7 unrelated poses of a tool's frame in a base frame.
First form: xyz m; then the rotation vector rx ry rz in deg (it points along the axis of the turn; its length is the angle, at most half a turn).
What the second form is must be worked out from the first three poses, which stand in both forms.
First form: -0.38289, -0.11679, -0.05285, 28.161, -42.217, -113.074
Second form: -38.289, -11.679, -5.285, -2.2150, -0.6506, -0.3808
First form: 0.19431, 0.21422, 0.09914, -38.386, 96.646, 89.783
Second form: 19.431, 21.422, 9.914, 2.2246, 0.1600, -1.5653
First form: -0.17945, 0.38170, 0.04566, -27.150, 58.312, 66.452
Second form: -17.945, 38.170, 4.566, 1.5197, 0.4223, -0.9968
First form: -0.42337, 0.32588, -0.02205, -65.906, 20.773, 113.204
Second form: -42.337, 32.588, -2.205, 1.9046, -0.6387, -0.8252
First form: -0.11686, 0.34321, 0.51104, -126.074, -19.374, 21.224
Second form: -11.686, 34.321, 51.104, -0.1208, -0.3869, -2.2608
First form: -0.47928, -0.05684, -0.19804, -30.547, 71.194, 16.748
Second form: -47.928, -5.684, -19.804, 1.0101, 0.9549, -1.1751
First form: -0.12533, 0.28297, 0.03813, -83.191, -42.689, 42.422
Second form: -12.533, 28.297, 3.813, -0.0132, -0.9507, -1.5903
